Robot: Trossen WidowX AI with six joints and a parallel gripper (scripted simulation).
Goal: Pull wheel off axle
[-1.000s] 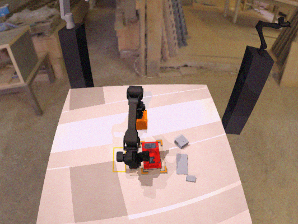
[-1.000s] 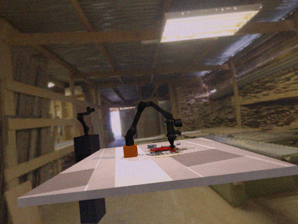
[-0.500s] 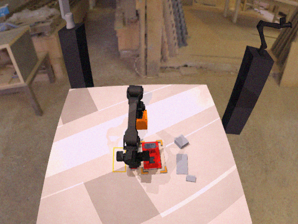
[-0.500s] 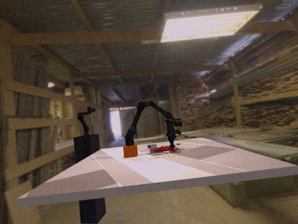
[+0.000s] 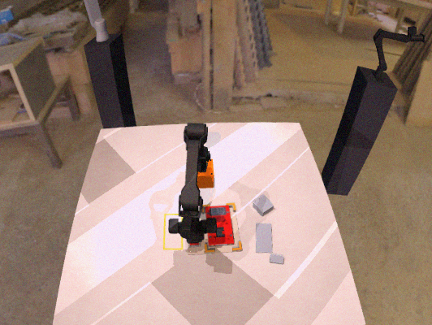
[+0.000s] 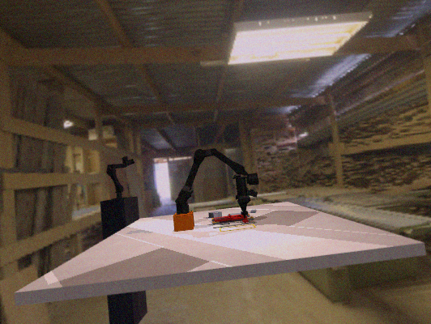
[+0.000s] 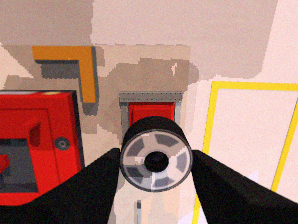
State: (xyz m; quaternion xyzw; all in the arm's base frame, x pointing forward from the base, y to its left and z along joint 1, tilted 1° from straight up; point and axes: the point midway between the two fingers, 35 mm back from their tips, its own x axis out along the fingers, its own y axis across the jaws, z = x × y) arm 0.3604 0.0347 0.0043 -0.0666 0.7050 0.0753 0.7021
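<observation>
Right now my gripper tip is 8 cm to the right of the grey frame, 8 cm past it and 5 cm above it.
</observation>
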